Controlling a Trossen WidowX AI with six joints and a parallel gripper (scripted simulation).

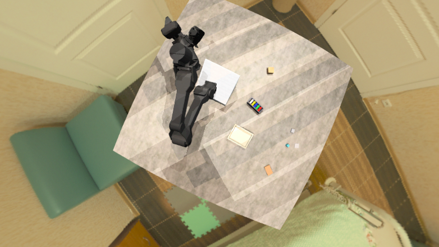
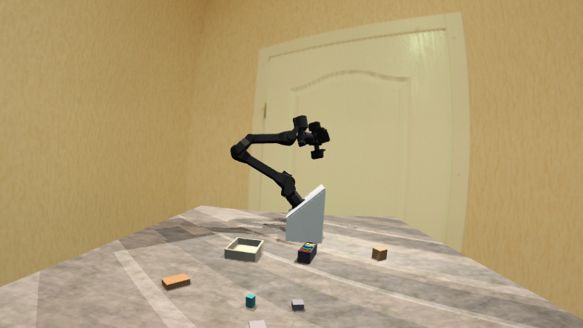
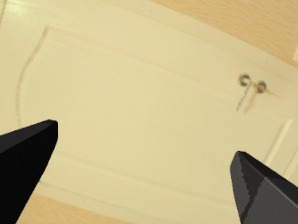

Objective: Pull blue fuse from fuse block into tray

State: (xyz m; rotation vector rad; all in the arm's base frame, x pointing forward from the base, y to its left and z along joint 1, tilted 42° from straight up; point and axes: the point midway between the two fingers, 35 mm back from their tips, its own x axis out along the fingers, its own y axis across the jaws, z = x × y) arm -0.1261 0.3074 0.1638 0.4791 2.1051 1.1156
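Now: the blue fuse 480 mm ahead of my gripper tip, 150 mm to the right of it and 410 mm below it. Round my gripper tip: pale tray: 450 mm ahead, 360 mm to the right, 440 mm below; then orange cube: 510 mm ahead, 100 mm to the left, 420 mm below; then grey cube: 770 mm ahead, 230 mm to the right, 430 mm below.
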